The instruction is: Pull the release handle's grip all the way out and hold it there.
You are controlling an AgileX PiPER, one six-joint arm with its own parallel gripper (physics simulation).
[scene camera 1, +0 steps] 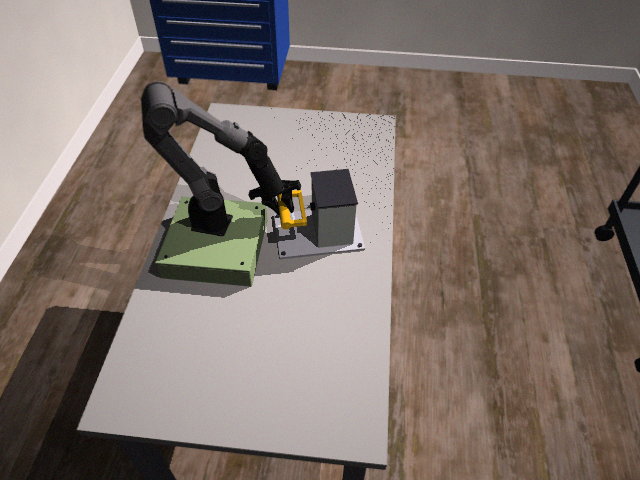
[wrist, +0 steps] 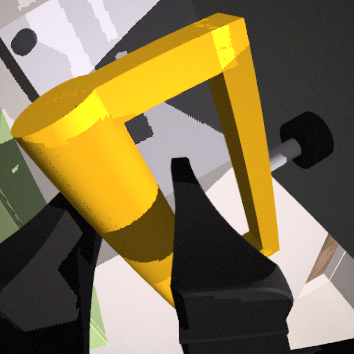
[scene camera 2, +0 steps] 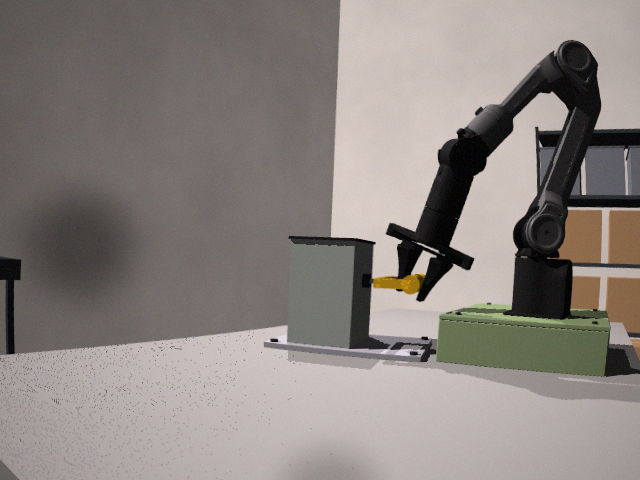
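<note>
The release handle is a yellow rectangular frame with a thick round grip (scene camera 1: 285, 219) (scene camera 2: 412, 284) (wrist: 95, 165) on the side facing the arm's base. Its far bar (wrist: 250, 140) joins a short grey rod (wrist: 286, 155) that enters a black collar (scene camera 2: 366, 280) (wrist: 311, 140) on the grey housing (scene camera 1: 336, 226) (scene camera 2: 320, 294). A short length of rod shows between frame and collar. My gripper (scene camera 1: 282, 207) (scene camera 2: 410, 292) (wrist: 137, 180) points down at a tilt and is shut on the grip, one finger through the frame's opening, the other on the base side. The finger contacts are partly hidden.
The housing stands on a pale base plate (scene camera 1: 310, 250) (scene camera 2: 382, 354) bolted down on the table (scene camera 1: 248, 361) (scene camera 2: 310, 423). The green block (scene camera 1: 206, 268) (scene camera 2: 522, 346) under the arm is close to the plate. A blue drawer cabinet (scene camera 1: 222, 51) stands behind the table.
</note>
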